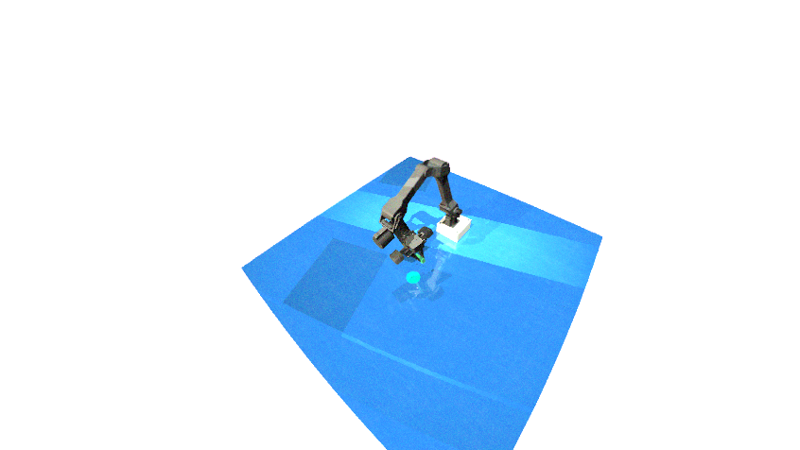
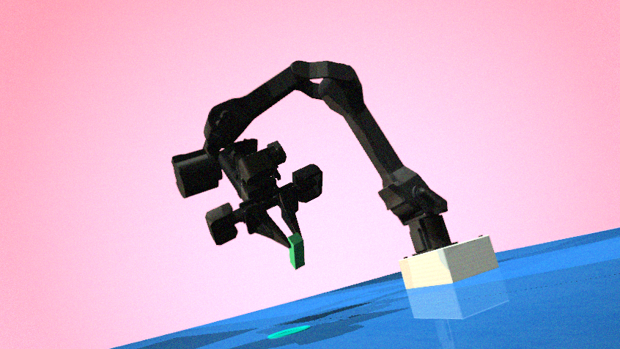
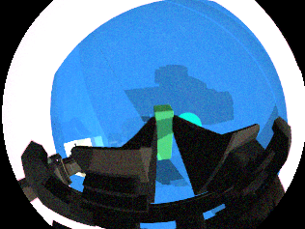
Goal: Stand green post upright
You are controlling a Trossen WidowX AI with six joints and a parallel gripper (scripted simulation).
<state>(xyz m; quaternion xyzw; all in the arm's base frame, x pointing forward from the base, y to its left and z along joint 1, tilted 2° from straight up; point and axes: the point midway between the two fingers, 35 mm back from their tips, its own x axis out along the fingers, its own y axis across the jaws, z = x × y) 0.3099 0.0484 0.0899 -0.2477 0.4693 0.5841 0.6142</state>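
Now: the cyan circle 12 cm below my gripper tip, 3 cm to the right of it and 3 cm ahead of it. Round my gripper tip: green post (2 cm to the right, 1 cm below, 1 cm behind).
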